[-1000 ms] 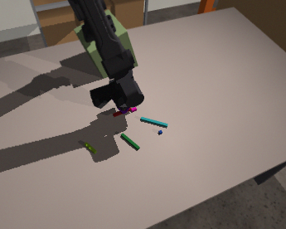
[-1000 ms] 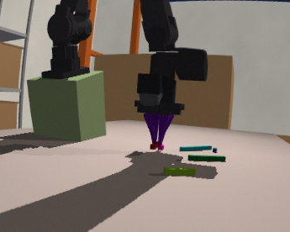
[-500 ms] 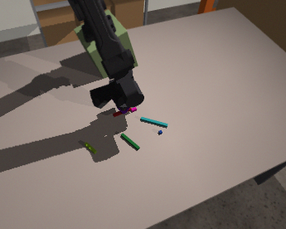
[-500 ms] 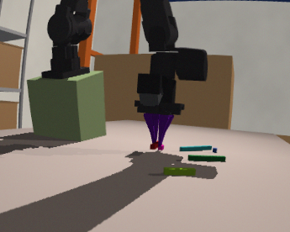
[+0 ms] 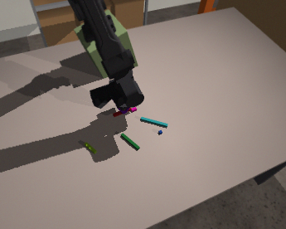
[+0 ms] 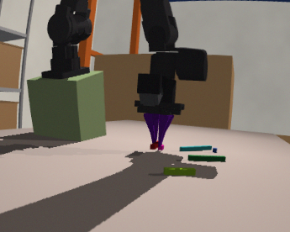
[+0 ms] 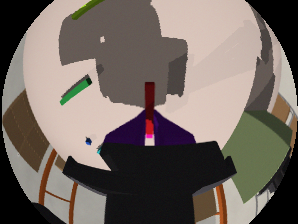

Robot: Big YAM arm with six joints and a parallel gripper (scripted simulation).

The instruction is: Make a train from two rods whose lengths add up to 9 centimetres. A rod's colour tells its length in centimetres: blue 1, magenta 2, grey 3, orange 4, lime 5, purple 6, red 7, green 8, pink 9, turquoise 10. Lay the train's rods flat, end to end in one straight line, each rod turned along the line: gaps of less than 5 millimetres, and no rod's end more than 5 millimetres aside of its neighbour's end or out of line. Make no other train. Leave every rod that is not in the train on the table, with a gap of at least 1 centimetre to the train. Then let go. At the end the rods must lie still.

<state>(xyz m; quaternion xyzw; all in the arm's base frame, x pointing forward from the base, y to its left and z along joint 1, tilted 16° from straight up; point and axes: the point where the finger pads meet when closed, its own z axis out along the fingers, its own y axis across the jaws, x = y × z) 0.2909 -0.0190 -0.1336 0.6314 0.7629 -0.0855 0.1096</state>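
Now: the red rod 1 cm to the right of my hand. Round my hand: magenta rod 1 cm behind, 4 cm to the left, 2 cm below; then turquoise rod 7 cm ahead, 10 cm to the left, 2 cm below; then green rod 12 cm ahead, 1 cm to the right, 2 cm below.
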